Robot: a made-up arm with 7 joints.
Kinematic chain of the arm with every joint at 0, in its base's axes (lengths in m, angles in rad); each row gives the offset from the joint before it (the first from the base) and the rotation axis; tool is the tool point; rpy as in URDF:
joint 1: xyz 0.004 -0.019 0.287 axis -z
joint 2: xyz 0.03 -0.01 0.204 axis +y
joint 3: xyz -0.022 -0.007 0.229 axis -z
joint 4: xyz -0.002 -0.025 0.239 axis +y
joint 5: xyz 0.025 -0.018 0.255 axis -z
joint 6: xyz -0.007 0 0.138 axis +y
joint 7: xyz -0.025 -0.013 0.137 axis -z
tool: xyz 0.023 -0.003 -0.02 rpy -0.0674 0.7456 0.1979
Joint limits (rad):
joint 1: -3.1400..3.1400
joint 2: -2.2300..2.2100
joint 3: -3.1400..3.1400
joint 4: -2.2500..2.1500
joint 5: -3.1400..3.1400
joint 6: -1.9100..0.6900
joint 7: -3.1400..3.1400
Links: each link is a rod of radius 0.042 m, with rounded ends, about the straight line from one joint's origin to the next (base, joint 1, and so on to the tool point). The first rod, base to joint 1, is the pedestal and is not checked.
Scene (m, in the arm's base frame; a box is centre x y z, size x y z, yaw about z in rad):
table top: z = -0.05
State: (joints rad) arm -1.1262 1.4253 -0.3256 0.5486 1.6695 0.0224 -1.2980
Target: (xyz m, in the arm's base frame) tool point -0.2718 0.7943 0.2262
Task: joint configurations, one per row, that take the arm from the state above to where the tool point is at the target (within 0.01 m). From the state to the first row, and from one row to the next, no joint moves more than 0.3 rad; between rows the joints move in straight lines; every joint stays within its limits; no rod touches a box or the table.
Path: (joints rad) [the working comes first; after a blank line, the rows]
Joints at the target: -1.6933 1.4980 -0.5437 0.8175 1.6776 -0.0520 -1.3150
Straight joint move there: clear.

1: -1.4097 1.4617 -0.4346 0.6830 1.6736 -0.0148 -1.3065
2: -1.6933 1.4980 -0.5437 0.8175 1.6776 -0.0520 -1.3150

